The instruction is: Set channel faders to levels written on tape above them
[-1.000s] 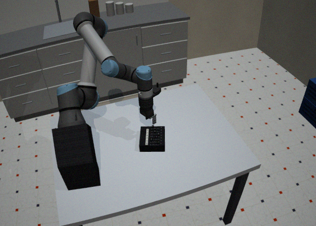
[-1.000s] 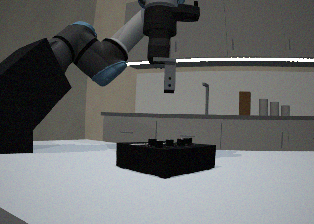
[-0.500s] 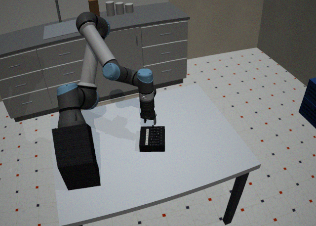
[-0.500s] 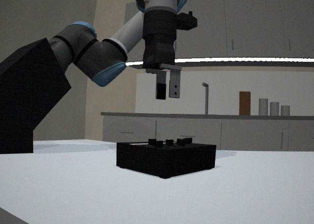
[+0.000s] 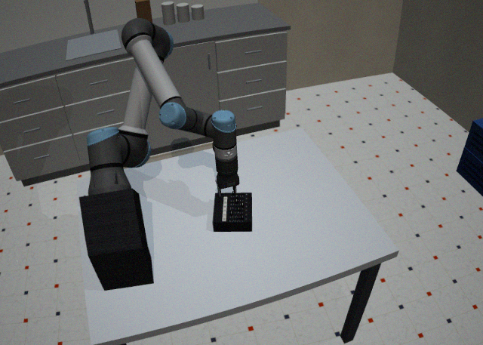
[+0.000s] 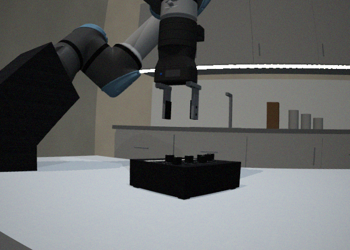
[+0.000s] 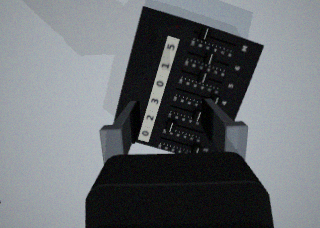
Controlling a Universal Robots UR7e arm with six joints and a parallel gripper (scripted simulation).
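My hand is 10 mm short of the channel 2 cap, 40 mm to the left of it and 90 mm above it. Round my hand: channel 3 cap 40 mm ahead, 20 mm to the right, 90 mm below; channel 4 cap 50 mm ahead, 90 mm below; channel 6 cap 40 mm ahead, 40 mm to the left, 90 mm below.
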